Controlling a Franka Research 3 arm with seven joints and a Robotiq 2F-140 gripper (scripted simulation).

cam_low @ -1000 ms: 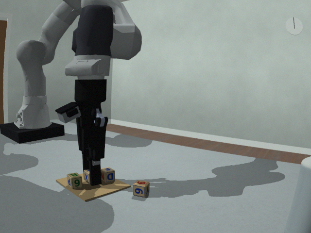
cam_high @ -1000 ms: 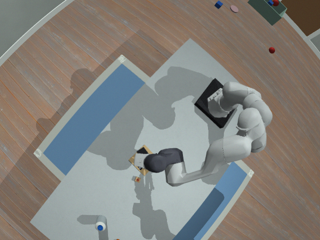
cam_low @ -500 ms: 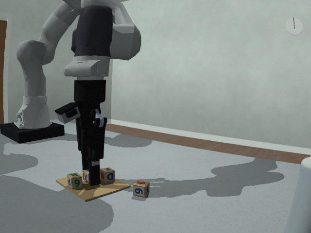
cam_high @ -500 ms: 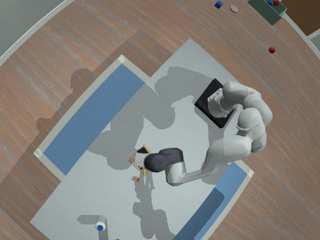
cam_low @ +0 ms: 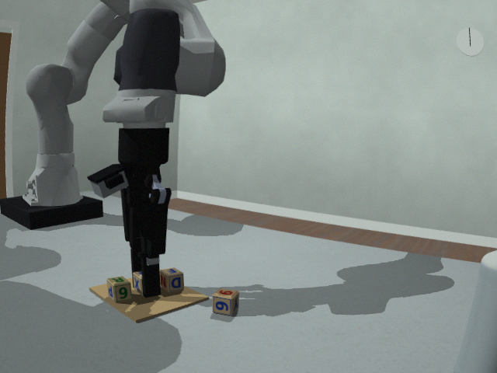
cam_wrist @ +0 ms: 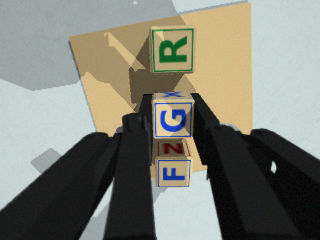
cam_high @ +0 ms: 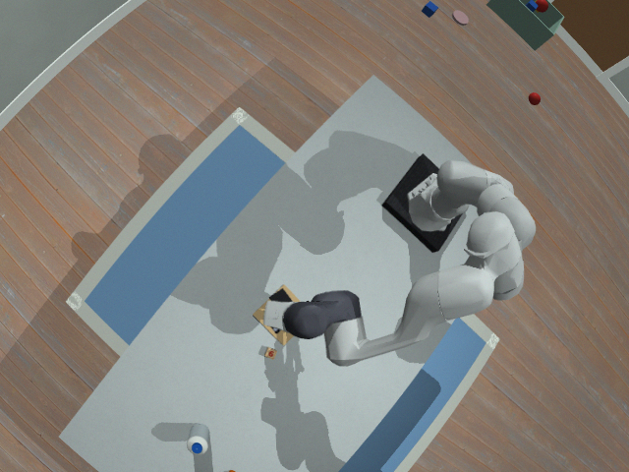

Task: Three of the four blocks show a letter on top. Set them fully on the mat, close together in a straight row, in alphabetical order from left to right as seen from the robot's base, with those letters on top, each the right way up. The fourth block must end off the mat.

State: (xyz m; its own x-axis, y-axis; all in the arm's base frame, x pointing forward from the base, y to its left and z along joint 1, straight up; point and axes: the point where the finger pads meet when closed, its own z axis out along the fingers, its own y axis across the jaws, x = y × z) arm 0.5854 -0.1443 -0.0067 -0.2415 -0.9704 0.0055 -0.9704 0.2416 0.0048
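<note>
My hand is 4 cm above the tan mat. Also, from my hand: block (1 cm ahead, 5 cm to the left, 2 cm below).
</note>
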